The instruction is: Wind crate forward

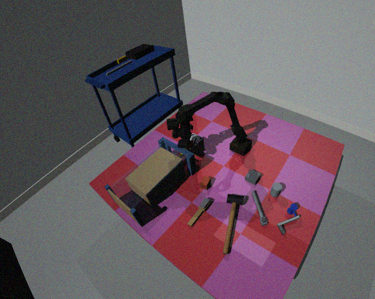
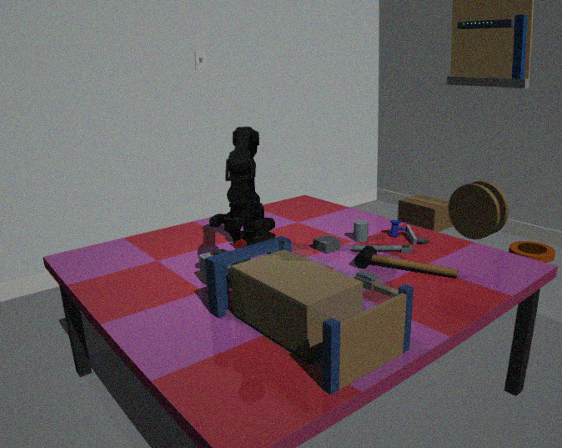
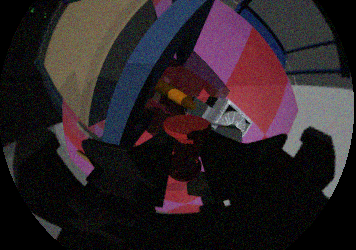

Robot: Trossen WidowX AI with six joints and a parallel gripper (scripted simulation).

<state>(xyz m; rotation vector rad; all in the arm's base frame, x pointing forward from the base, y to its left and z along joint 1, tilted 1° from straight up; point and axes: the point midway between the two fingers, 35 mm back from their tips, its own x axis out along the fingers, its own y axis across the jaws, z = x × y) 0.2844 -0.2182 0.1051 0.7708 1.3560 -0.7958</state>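
My gripper tip is 40 mm past the red-knobbed winch handle and 20 mm above it. Round my gripper tip: frame: 60 mm ahead, 20 mm to the right, 20 mm below; red knob: 10 mm behind, 10 mm to the left, 10 mm above; grey winch: 110 mm behind, 40 mm to the right, 100 mm below.
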